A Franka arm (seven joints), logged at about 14 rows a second.
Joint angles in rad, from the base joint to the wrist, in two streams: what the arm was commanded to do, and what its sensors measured. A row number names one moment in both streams.
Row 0, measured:
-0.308 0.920 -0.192 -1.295 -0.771 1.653 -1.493
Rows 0 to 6, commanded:
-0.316 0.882 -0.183 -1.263 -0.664 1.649 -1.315
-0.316 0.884 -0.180 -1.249 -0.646 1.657 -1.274
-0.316 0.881 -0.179 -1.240 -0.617 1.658 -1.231
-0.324 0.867 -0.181 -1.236 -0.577 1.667 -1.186
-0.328 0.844 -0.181 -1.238 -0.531 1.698 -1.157
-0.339 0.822 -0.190 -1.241 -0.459 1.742 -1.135
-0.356 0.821 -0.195 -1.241 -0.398 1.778 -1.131
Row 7, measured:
-0.321 0.862 -0.195 -1.229 -0.495 1.722 -1.160
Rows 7 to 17, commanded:
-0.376 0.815 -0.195 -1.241 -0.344 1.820 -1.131
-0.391 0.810 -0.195 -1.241 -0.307 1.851 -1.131
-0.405 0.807 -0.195 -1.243 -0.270 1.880 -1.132
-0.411 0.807 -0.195 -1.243 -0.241 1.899 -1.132
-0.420 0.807 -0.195 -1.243 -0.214 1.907 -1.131
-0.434 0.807 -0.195 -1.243 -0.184 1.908 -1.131
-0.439 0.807 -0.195 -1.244 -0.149 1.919 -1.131
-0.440 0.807 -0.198 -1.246 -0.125 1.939 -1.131
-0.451 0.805 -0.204 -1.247 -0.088 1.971 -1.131
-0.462 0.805 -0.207 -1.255 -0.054 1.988 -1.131
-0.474 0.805 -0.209 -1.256 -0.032 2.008 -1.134
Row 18, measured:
-0.452 0.822 -0.205 -1.233 -0.085 1.967 -1.141
